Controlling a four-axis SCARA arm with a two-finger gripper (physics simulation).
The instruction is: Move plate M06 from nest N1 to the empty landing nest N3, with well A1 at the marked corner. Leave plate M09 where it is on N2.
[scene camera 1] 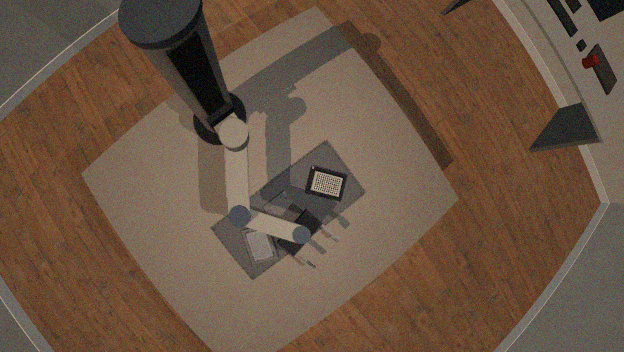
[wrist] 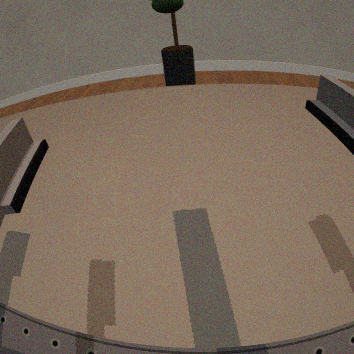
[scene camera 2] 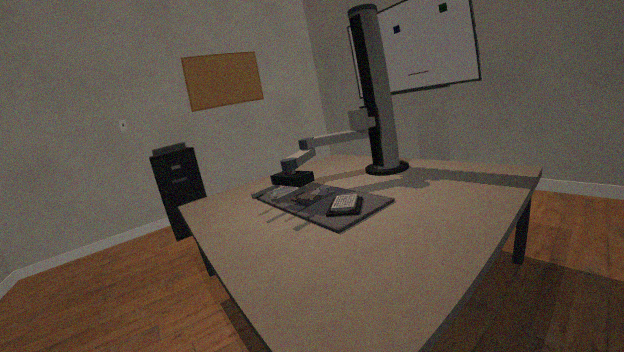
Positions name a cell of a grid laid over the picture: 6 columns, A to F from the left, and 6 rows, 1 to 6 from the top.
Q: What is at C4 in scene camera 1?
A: My gripper.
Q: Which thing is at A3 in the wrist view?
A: My gripper.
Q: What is my gripper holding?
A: Nothing.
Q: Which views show my gripper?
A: Scene camera 1, the wrist view and scene camera 2: all of them.
